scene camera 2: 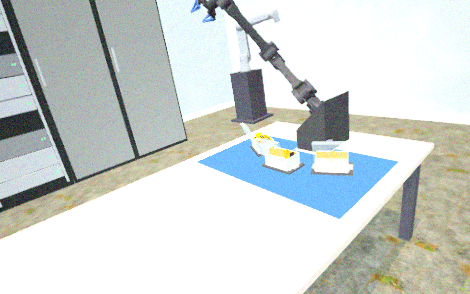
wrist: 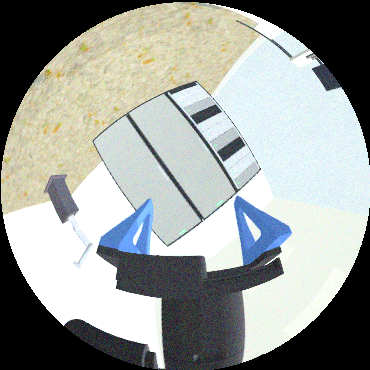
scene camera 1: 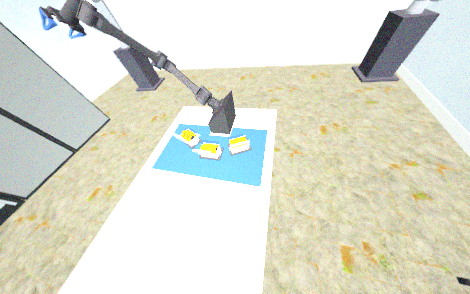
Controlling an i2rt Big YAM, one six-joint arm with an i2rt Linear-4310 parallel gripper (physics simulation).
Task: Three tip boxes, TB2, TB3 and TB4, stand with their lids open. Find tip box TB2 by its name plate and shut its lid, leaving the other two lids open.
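Places are measured from the arm's base along level axes (x ahead, y left, z up), in centimetres.
Pixels of known places: gripper, fingertip midpoint: (scene camera 2: 196, 17) (wrist: 193, 201) (scene camera 1: 57, 33); arm's base at its link origin: (scene camera 2: 321, 113) (scene camera 1: 218, 106).
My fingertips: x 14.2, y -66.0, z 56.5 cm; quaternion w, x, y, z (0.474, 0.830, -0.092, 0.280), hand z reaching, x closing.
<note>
For each thing: its middle in the pictures, then the offset to it from my fingertips. "spot": a spot on its surface instead. Level surfaces: height alone.
- blue mat at its surface level: dz -70.6 cm
- left box at a spot on its surface: (scene camera 2: 261, 145) spot: dy +61.5, dx +27.6, dz -58.8 cm
- middle box at a spot on its surface: (scene camera 2: 281, 159) spot: dy +70.0, dx +26.4, dz -63.9 cm
- right box at a spot on its surface: (scene camera 2: 332, 161) spot: dy +87.6, dx +19.0, dz -64.4 cm
- left box's lid at a spot on its surface: (scene camera 2: 245, 128) spot: dy +43.7, dx +17.8, dz -56.5 cm
- right box's lid at a spot on its surface: (scene camera 2: 327, 145) spot: dy +87.3, dx +21.9, dz -57.0 cm
- white table at its surface level: dz -70.9 cm
Three white tip boxes with yellow tips and raised lids stand on the blue mat (scene camera 1: 235, 170) (scene camera 2: 325, 197): a left box (scene camera 1: 190, 137) (scene camera 2: 261, 145), a middle box (scene camera 1: 210, 151) (scene camera 2: 281, 159) and a right box (scene camera 1: 239, 145) (scene camera 2: 332, 163). The left box's lid (scene camera 2: 245, 128) tilts outward, and the right box's lid (scene camera 2: 327, 145) stands up behind its tips. The name plates are too small to read, so I cannot tell which box is TB2. My gripper (scene camera 1: 60, 32) (scene camera 2: 201, 13) (wrist: 193, 201) is open and empty, high above and far from the boxes, which do not show in the wrist view.
The arm's dark base (scene camera 1: 223, 117) (scene camera 2: 325, 122) stands close behind the boxes on the white table (scene camera 1: 190, 225) (scene camera 2: 175, 225). A grey cabinet (scene camera 1: 45, 110) (scene camera 2: 145, 75) (wrist: 145, 170) stands beyond the table's left side. A dark pedestal (scene camera 1: 140, 70) (scene camera 2: 248, 95) (wrist: 62, 199) carries a pale robot arm.
</note>
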